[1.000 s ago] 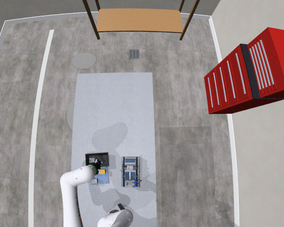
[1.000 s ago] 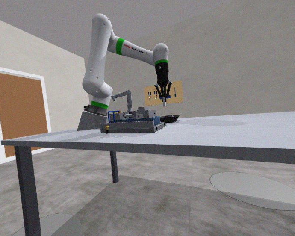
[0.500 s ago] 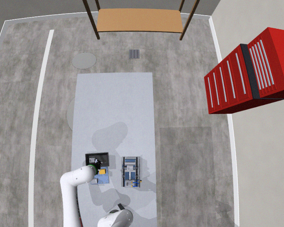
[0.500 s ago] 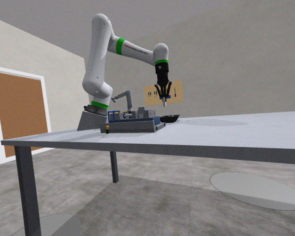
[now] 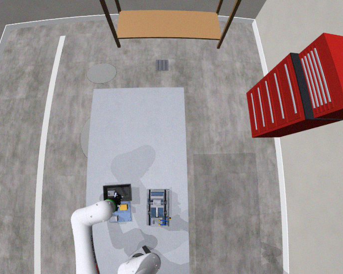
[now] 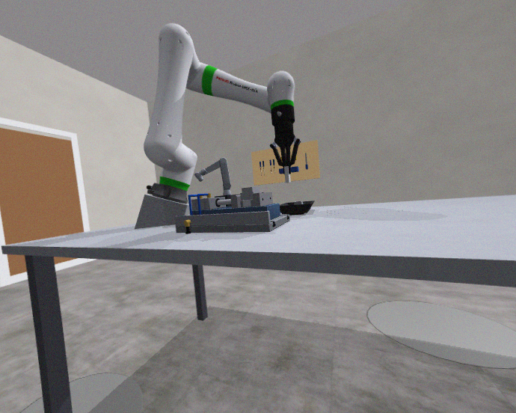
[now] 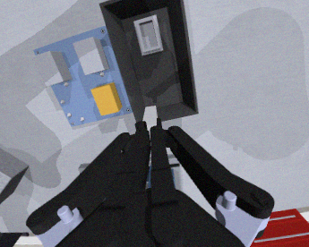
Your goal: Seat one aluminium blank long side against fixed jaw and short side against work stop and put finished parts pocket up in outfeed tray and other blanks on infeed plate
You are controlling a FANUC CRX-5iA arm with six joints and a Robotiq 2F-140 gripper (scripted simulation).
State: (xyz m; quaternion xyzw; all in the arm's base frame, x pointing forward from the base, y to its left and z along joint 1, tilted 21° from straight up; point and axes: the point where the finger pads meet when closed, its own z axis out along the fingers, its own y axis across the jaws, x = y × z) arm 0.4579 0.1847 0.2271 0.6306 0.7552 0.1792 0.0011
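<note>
My gripper is now 23 cm to the left of the black work stop rod, 8 cm above it and 1 cm short of it. Round my hand: blue infeed plate: 16 cm below, 16 cm behind, 2 cm to the left; hose-end block: 31 cm to the right, 14 cm behind, 9 cm below; brass blank: 14 cm below, 10 cm behind, 1 cm to the right.
</note>
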